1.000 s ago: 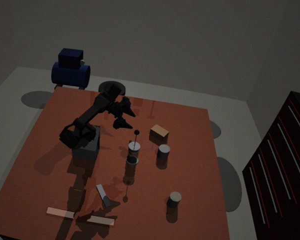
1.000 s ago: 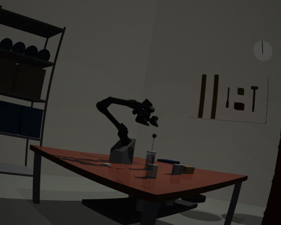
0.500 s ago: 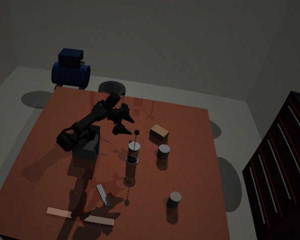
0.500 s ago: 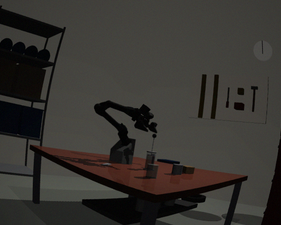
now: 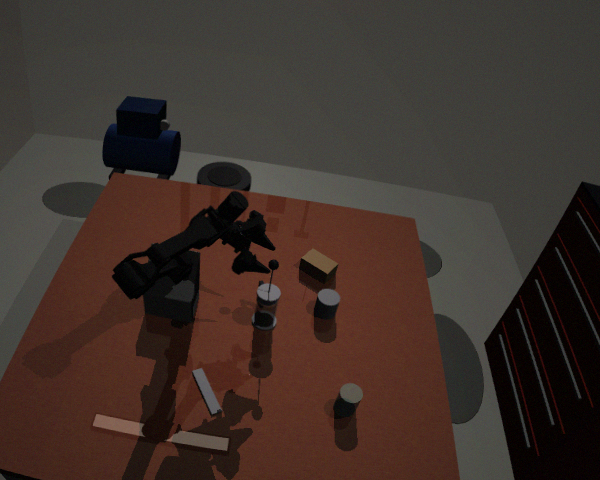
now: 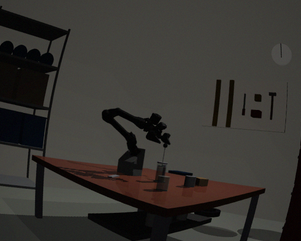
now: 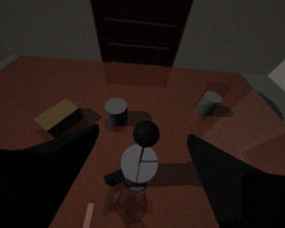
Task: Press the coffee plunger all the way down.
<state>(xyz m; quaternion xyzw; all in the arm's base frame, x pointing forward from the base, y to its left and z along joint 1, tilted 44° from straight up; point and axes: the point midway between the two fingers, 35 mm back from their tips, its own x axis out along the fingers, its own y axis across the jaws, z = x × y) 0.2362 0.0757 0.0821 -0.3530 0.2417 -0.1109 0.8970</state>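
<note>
The coffee press is 140 mm below my gripper tip and 10 mm to the left of it. Also, from my gripper tip: tan box (260 mm to the left, 230 mm below, 160 mm ahead).
</note>
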